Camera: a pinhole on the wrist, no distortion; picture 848 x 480 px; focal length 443.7 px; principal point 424.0 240.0 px. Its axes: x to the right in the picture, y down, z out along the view. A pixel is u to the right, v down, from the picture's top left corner.
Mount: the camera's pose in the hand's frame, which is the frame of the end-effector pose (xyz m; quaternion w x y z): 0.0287 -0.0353 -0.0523 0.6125 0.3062 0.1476 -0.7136
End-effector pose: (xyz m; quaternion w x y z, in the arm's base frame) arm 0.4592 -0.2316 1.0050 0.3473 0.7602 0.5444 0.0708
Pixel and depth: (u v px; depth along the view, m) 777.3 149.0 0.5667
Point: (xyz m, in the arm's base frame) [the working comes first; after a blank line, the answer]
In the camera's frame: 0.4512 -0.1162 0.5667

-0.1439 -0.3796 0.5886
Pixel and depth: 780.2 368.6 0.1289
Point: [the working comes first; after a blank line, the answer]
In the camera's frame: 0.1035 0.0374 0.1289

0.3085 -0.1713 0.8856
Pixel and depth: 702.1 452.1 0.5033
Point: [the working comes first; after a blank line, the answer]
In the camera's frame: 0.3155 0.2406 0.5033

0.1027 -0.1100 0.4609
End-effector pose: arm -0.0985 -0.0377 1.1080 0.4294 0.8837 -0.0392 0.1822
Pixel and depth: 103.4 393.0 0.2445
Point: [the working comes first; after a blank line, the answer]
In the camera's frame: -0.1767 0.0843 0.2445

0.0434 -0.1966 0.9399
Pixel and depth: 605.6 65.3 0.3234
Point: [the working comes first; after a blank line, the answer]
In the camera's frame: 0.1324 -0.1273 0.3234

-0.1756 0.0636 0.7642
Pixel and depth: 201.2 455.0 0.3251
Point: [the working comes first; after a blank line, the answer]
In the camera's frame: -0.1632 0.1575 0.3251

0.1245 -0.1974 0.8660
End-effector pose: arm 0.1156 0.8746 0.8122 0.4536 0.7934 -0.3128 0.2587
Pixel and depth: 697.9 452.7 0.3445
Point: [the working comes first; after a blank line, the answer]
In the camera's frame: 0.2127 0.1651 0.3445

0.5074 0.9284 0.5787
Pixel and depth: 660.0 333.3 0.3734
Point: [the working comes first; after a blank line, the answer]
In the camera's frame: 0.1986 0.0785 0.3734

0.4404 0.9326 0.5153
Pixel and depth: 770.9 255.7 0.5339
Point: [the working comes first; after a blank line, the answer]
In the camera's frame: 0.4174 0.0189 0.5339

0.5475 1.0805 0.3059
